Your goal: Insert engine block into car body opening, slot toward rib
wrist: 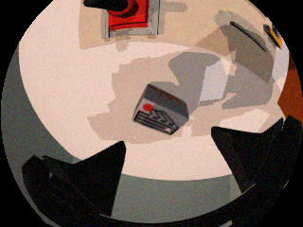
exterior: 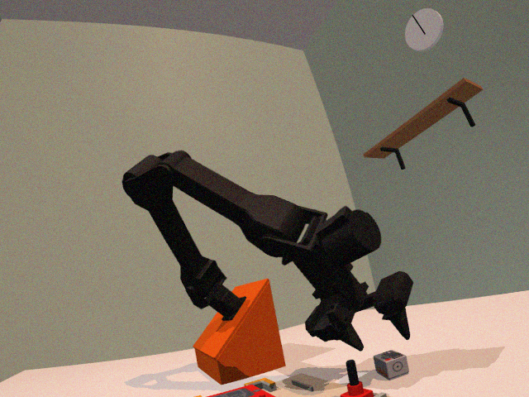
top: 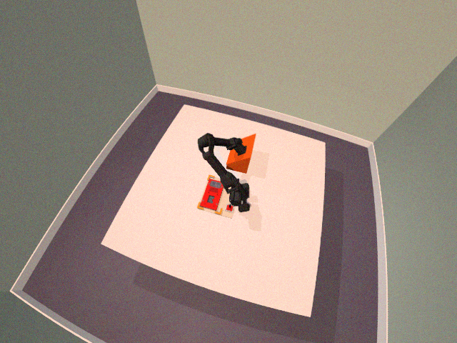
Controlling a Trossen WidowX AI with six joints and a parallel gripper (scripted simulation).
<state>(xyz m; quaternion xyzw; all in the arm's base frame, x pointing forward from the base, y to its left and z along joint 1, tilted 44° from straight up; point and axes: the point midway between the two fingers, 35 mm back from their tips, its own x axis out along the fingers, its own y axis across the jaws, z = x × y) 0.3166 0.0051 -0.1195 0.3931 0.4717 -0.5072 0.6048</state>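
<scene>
The grey engine block lies 1 cm ahead of my gripper tip and 3 cm below it.
</scene>
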